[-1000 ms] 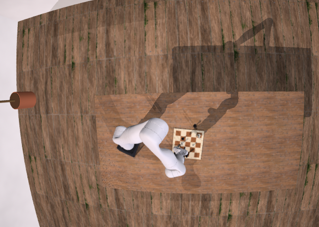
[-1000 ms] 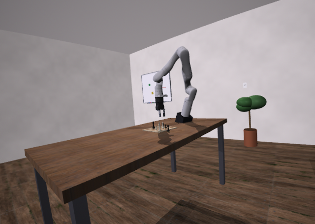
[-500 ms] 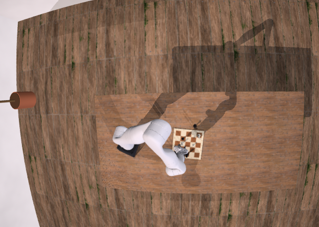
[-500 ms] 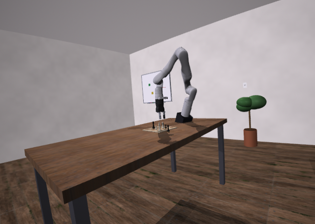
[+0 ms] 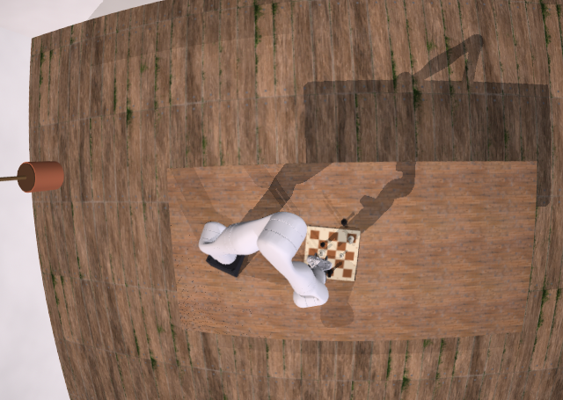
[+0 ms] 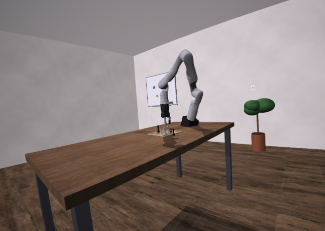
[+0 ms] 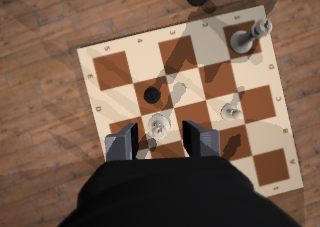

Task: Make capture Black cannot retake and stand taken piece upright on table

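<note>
Now: the black pawn 4 cm to the left of my hand and 7 cm below it. From my hand the other things lie so: chessboard 4 cm ahead, 9 cm below; then white pawn 8 cm ahead, 7 cm below; then tall black piece 5 cm ahead, 8 cm to the right, 5 cm below.
</note>
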